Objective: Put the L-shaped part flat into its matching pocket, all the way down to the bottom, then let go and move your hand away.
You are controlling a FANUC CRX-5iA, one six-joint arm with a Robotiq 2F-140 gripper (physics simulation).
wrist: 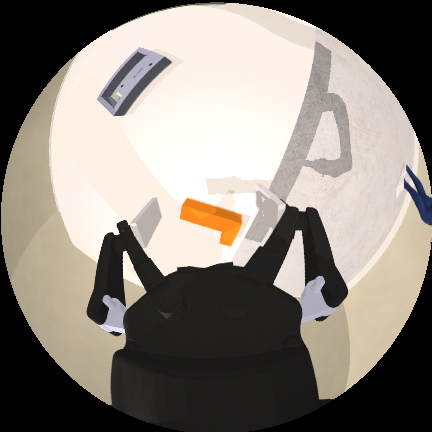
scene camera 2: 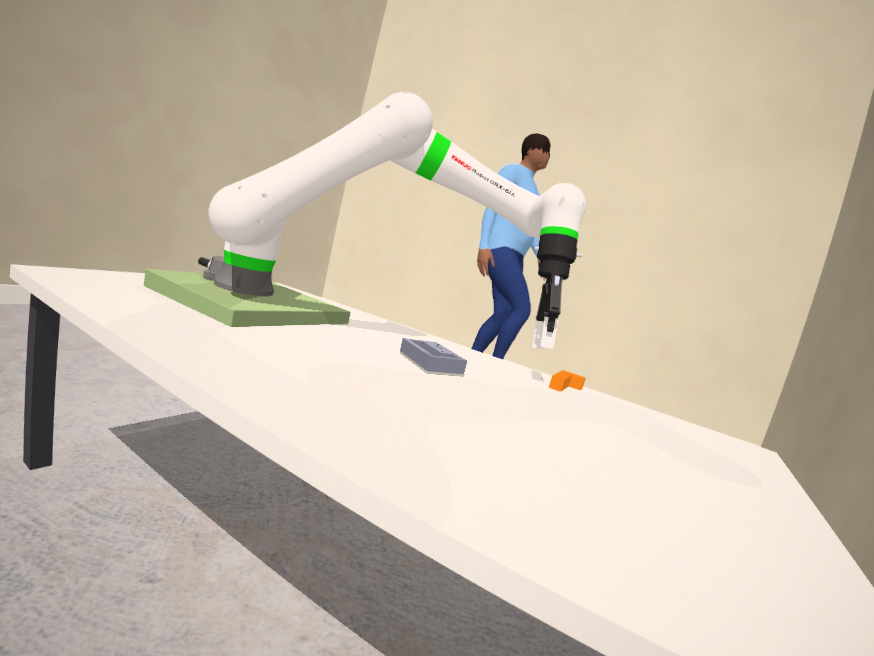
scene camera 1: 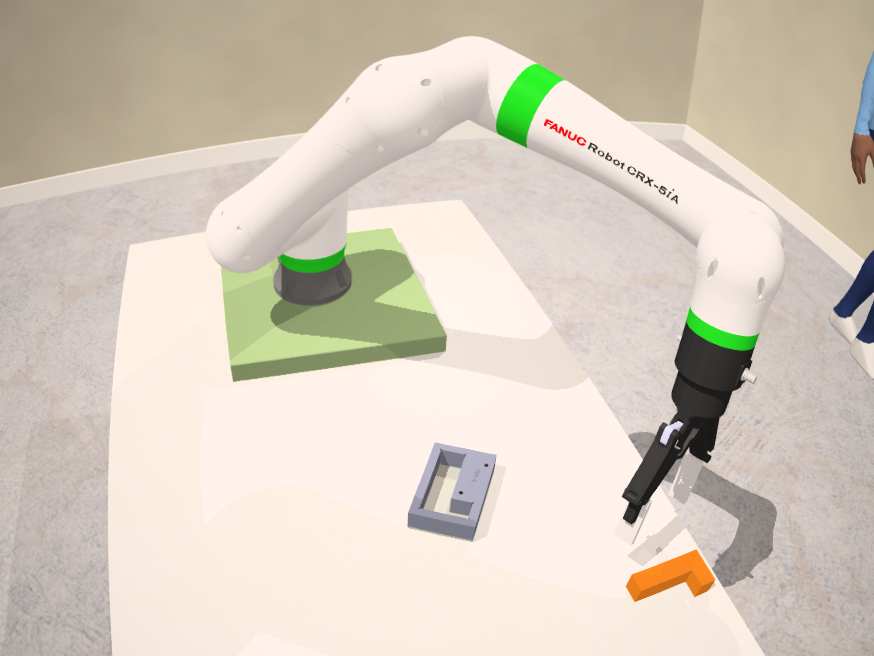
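Pixels of known places: gripper, between the fingertips: (wrist: 206, 199) (scene camera 2: 542, 348) (scene camera 1: 652, 517); arm's base, origin of its link: (scene camera 2: 244, 288) (scene camera 1: 312, 281).
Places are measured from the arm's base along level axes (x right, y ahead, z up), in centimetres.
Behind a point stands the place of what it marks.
Note:
The orange L-shaped part (scene camera 1: 662, 574) @(x -31.6, y 76.7, z -0.9 cm) (scene camera 2: 566, 381) @(x -30.7, y 77.9, z -1.9 cm) (wrist: 209, 215) @(x -32.7, y 75.3, z -0.9 cm) lies flat on the table, close to the table's edge in scene camera 1. The grey block (scene camera 1: 478, 478) @(x -13.7, y 52.4, z -0.3 cm) (scene camera 2: 439, 361) @(x -4.7, y 57.1, z -1.1 cm) (wrist: 138, 73) @(x -13.9, y 52.2, z -0.4 cm) with the L-shaped pocket lies flat on the table, apart from the part; its pocket is empty. My gripper (scene camera 1: 656, 505) @(x -31.6, y 69.9, z 3.8 cm) (scene camera 2: 544, 334) @(x -31.6, y 69.9, z 3.8 cm) (wrist: 206, 199) @(x -31.6, y 69.9, z 3.8 cm) is open wide with nothing between its fingers. It hangs above the table near the orange part, with its pads higher than the part. In the wrist view the part shows between the two pads.
The arm's base stands on a green plate (scene camera 1: 331, 353) @(x 0.1, y 20.5, z -0.8 cm) (scene camera 2: 289, 317) @(x 2.1, y 20.5, z -2.0 cm) at the far end of the white table (scene camera 1: 317, 564) @(x 10.4, y 59.6, z -3.9 cm) (scene camera 2: 494, 458) @(x 21.3, y 80.9, z -3.9 cm). A person (scene camera 2: 509, 233) stands beyond the table. The table's edge runs close past the orange part.

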